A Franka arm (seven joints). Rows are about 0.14 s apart.
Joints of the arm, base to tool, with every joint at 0 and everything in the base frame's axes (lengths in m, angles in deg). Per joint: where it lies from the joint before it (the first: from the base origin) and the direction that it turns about. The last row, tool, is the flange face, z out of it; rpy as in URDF.
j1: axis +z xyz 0 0 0.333
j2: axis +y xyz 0 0 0
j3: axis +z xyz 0 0 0.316
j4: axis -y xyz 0.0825 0 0
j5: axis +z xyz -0.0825 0 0.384
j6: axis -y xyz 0 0 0
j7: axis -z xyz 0.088 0 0
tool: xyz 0 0 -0.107 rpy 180 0 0
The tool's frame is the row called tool.
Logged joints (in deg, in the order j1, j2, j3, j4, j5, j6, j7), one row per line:
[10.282, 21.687, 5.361, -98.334, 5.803, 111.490, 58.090]
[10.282, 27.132, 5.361, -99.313, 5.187, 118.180, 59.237]
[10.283, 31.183, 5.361, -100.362, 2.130, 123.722, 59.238]
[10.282, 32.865, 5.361, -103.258, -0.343, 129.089, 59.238]
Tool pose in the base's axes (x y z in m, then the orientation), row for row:
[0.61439, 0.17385, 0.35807, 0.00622, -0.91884, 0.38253, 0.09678]
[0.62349, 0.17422, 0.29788, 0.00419, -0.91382, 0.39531, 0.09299]
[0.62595, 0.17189, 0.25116, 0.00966, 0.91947, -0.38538, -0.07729]
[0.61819, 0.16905, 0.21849, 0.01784, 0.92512, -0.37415, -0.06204]
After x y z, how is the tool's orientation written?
As a quaternion, w x y z.
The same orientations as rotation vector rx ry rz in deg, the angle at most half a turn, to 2 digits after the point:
[-164.74, 68.58, 17.35]
[-164.05, 70.97, 16.69]
[164.49, -68.94, -13.83]
[164.66, -66.59, -11.04]

